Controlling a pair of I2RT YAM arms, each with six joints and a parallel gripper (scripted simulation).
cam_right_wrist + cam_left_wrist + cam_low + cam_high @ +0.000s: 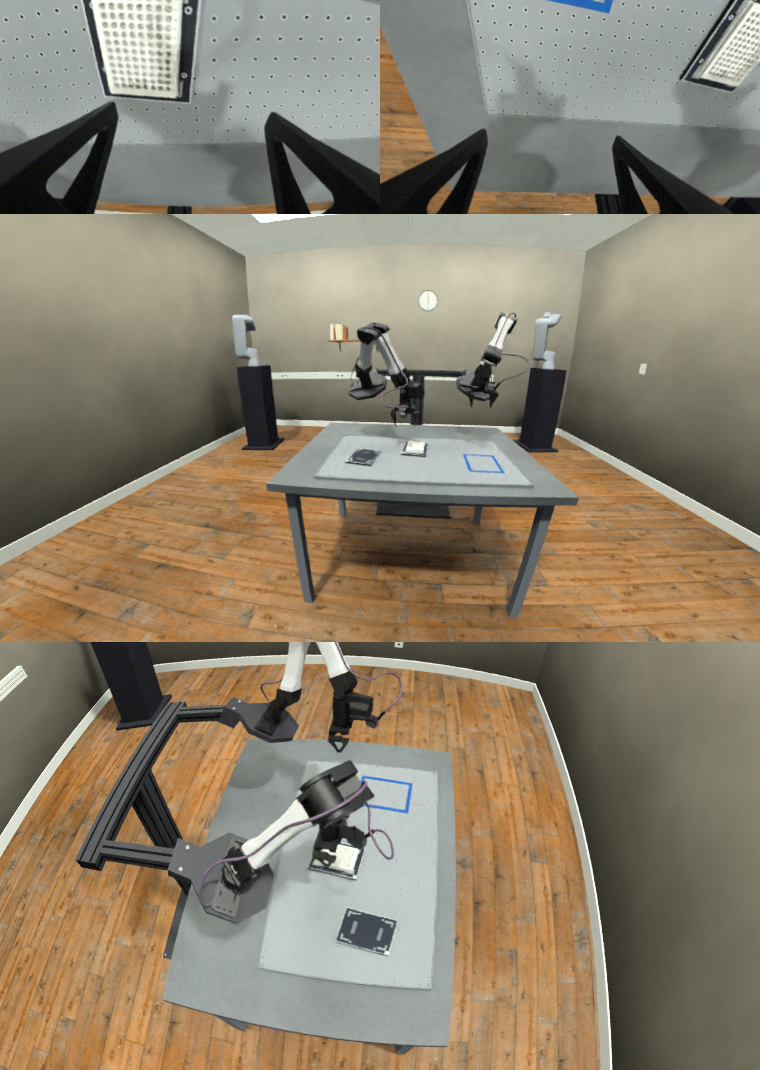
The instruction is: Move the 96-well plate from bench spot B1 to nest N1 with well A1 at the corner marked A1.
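Note:
The white 96-well plate lies 11 cm below my right hand, 6 cm to the left of it and 1 cm ahead of it. The rest, counted from my right hand: dark nest 13 cm below, 6 cm to the left, 1 cm ahead; A1 label 12 cm below, 7 cm ahead, 1 cm to the right.

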